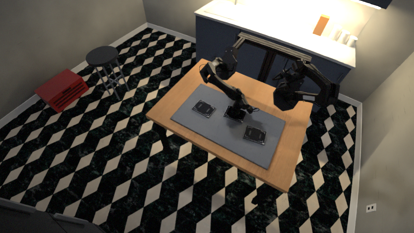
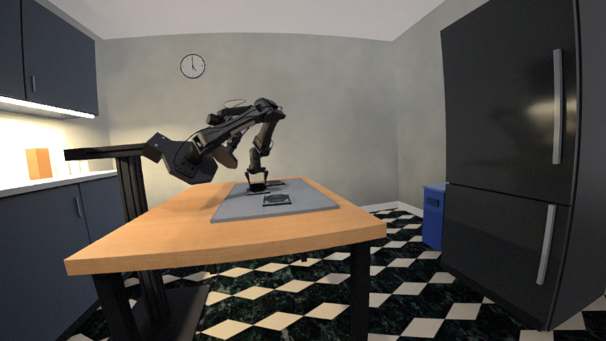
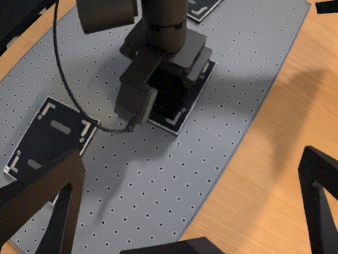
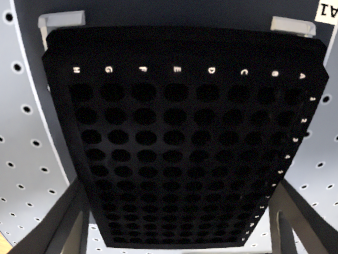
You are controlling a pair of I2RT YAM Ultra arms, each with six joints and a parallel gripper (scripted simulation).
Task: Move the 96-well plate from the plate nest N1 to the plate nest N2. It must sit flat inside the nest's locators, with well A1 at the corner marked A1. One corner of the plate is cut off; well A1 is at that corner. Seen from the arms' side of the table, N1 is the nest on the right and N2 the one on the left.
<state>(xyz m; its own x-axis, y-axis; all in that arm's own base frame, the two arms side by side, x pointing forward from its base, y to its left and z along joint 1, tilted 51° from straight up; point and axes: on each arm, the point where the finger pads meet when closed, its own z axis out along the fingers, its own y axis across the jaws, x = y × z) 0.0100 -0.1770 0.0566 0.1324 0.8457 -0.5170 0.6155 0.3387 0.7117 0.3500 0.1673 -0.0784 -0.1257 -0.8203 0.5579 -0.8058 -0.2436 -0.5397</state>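
Now: the black 96-well plate 30 cm below my left hand, 17 cm to the right of it and 15 cm ahead of it.
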